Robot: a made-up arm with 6 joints. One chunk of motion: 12 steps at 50 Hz.
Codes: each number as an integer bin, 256 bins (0 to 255) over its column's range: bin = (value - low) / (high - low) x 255, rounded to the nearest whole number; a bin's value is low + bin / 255 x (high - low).
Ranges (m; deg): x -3.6..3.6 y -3.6..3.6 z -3.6..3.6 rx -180..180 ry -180..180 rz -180..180
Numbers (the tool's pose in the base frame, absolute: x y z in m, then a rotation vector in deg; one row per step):
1: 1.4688 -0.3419 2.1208 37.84 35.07 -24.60
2: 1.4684 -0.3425 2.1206 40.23 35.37 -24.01
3: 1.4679 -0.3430 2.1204 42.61 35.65 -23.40
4: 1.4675 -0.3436 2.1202 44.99 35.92 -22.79
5: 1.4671 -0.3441 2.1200 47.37 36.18 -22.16
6: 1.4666 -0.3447 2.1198 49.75 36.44 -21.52
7: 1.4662 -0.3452 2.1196 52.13 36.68 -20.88
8: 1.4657 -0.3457 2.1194 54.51 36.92 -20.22
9: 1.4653 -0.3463 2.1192 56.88 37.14 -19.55
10: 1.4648 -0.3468 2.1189 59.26 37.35 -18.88
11: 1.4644 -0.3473 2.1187 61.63 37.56 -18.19
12: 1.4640 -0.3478 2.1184 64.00 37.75 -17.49
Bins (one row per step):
1: 180 115 203 154 152 110
2: 180 115 203 156 153 110
3: 179 115 203 158 153 111
4: 179 115 203 159 153 111
5: 179 115 203 161 153 112
6: 179 115 203 163 153 112
7: 179 115 203 164 153 113
8: 179 115 203 166 154 113
9: 179 115 203 168 154 114
10: 179 115 203 169 154 114
11: 179 115 203 171 154 115
12: 179 115 203 173 154 115

